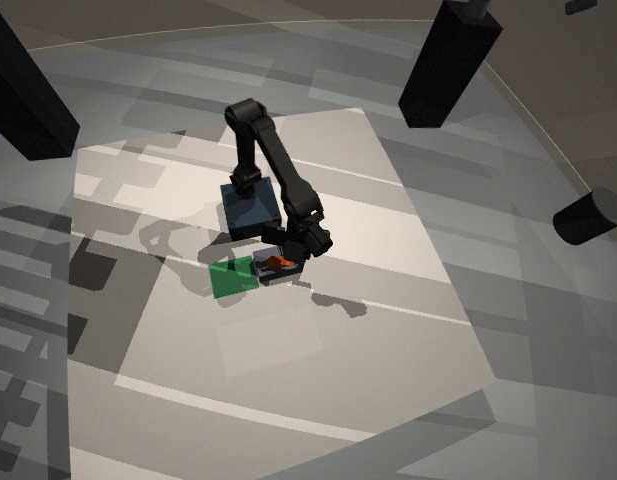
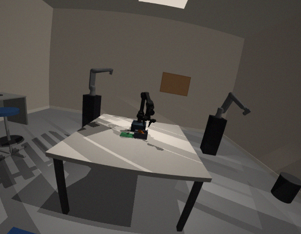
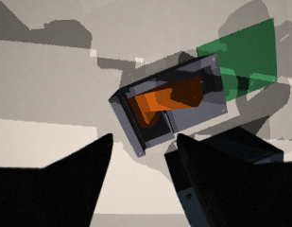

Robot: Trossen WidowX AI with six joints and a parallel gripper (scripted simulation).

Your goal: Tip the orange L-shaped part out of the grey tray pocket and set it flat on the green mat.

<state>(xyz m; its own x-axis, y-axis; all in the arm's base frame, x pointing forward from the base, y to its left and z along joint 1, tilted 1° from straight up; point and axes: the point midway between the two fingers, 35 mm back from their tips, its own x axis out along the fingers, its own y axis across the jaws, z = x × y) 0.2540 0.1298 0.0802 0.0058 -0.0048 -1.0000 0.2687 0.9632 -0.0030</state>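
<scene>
Now: the orange L-shaped part 1 cm behind my gripper tip, 2 cm to the right of it and 10 cm below it. Also, from my gripper tip: green mat 2 cm ahead, 20 cm to the right, 16 cm below.
</scene>
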